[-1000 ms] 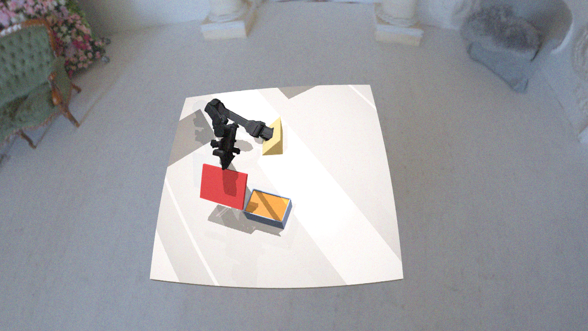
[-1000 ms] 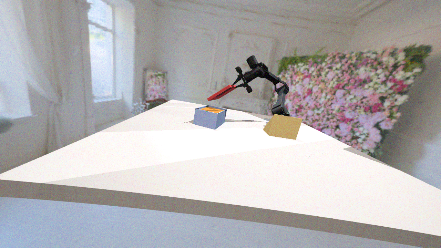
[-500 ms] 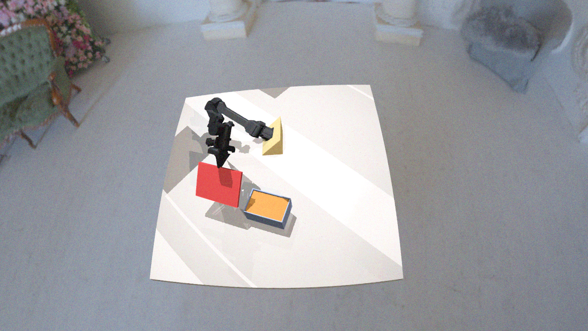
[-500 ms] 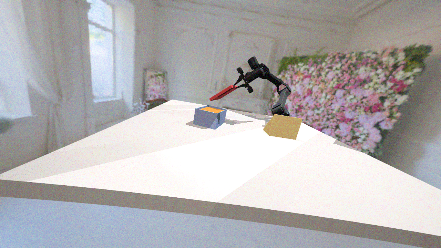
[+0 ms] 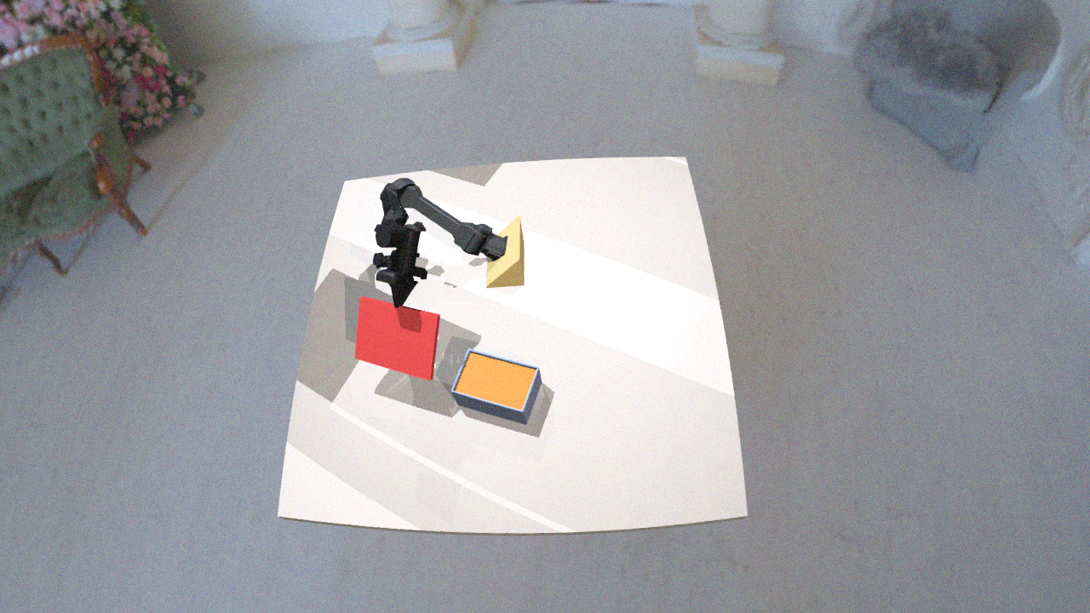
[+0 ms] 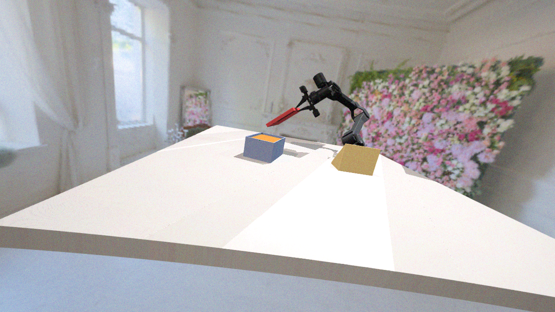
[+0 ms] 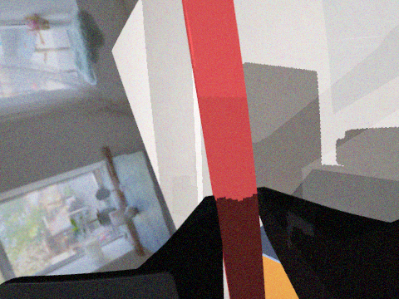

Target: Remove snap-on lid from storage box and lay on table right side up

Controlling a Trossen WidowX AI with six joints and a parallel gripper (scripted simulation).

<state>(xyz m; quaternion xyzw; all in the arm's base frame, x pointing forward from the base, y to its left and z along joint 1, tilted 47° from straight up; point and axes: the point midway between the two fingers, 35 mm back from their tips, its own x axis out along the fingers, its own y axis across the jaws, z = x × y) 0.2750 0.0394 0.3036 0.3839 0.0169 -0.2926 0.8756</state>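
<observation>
Right now my gripper tip is 60 mm short of the red lid, 10 mm to the left of it and 50 mm above it. The rest, counted from my gripper tip: blue-grey storage box 110 mm ahead, 250 mm to the left, 190 mm below.
</observation>
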